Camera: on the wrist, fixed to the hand. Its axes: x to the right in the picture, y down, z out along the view.
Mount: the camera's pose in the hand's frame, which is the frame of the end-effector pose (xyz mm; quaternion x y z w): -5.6 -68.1 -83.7 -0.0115 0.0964 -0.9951 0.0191
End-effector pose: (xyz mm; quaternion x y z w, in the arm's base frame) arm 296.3 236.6 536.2 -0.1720 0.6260 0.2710 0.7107
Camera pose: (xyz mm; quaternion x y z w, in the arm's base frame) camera 270.1 132.7 522.1 -0.6605 -0.0938 -0.7114 0.2209
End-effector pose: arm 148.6 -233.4 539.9 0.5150 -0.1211 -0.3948 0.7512
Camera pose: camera 162.3 -183.4 445.1 -0.1598 -0.5871 0.7068 0.3609
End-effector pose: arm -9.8 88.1 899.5 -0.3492 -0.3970 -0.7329 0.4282
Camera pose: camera -83.6 38.0 838.6 -0.4541 0.3054 0.4783 0.6869
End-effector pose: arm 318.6 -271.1 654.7 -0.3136 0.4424 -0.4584 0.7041
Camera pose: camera 216.3 -295.0 679.8 0.4101 0.2305 0.7346 0.4890
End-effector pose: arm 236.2 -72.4 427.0 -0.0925 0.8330 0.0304 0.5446
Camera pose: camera 175.7 -151.2 469.4 0.8399 0.0240 0.5407 0.0407
